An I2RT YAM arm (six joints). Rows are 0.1 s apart.
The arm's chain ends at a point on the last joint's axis. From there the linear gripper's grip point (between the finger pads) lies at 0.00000 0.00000 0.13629 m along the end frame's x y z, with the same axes.
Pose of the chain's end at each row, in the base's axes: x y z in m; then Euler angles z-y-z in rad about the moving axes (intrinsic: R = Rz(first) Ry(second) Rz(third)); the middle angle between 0 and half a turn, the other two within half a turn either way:
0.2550 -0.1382 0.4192 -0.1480 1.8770 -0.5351
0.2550 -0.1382 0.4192 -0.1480 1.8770 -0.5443
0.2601 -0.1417 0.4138 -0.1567 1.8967 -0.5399
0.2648 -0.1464 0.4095 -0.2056 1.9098 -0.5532
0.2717 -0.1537 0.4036 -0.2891 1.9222 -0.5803
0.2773 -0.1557 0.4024 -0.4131 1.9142 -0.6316
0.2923 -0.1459 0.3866 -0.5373 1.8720 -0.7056
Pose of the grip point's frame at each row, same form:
0.3835 -0.1574 0.3781 -0.1480 1.8770 -0.5351
0.3835 -0.1574 0.3781 -0.1480 1.8770 -0.5443
0.3876 -0.1618 0.3702 -0.1567 1.8967 -0.5399
0.3906 -0.1726 0.3642 -0.2056 1.9098 -0.5532
0.3944 -0.1902 0.3567 -0.2891 1.9222 -0.5803
0.3948 -0.2072 0.3565 -0.4131 1.9142 -0.6316
0.4041 -0.2125 0.3462 -0.5373 1.8720 -0.7056

